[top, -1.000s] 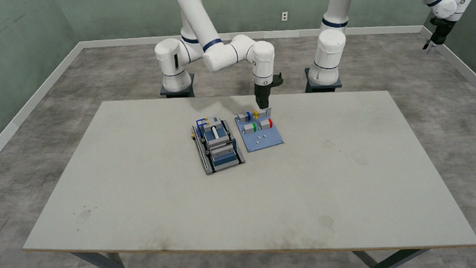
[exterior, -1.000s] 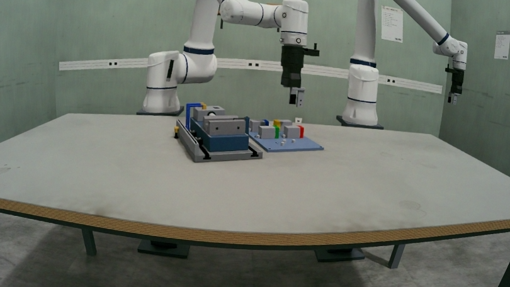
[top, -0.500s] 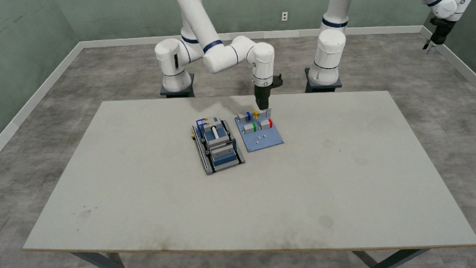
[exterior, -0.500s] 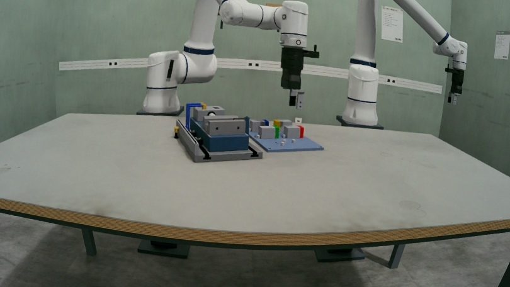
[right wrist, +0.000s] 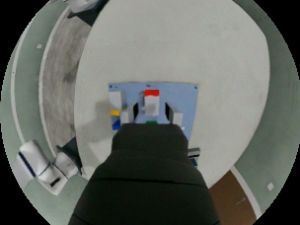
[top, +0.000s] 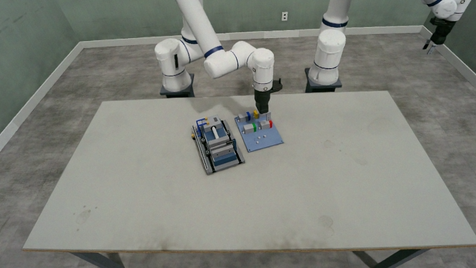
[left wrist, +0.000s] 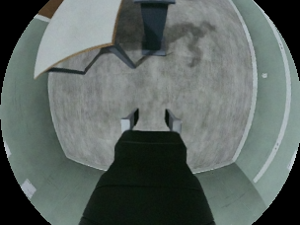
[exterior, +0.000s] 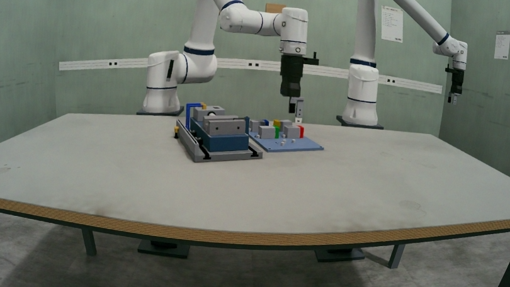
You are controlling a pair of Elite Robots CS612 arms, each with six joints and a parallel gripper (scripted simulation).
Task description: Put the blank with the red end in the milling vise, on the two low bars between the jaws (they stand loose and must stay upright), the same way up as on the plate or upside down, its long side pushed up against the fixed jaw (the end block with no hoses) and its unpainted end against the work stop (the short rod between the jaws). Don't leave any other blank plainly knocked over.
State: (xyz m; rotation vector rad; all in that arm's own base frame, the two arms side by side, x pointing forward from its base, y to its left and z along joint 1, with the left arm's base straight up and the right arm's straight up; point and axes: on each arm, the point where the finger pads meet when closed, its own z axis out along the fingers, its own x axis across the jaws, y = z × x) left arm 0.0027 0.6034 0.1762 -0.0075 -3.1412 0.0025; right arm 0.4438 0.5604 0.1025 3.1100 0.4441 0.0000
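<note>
The red-ended blank lies 8 cm below my right hand. From my right hand the other things lie so: blue plate: 10 cm below, 4 cm to the right, 2 cm ahead; yellow-ended blank: 9 cm behind, 8 cm below, 3 cm to the right; green-ended blank: 9 cm to the right, 8 cm below, 3 cm ahead.
</note>
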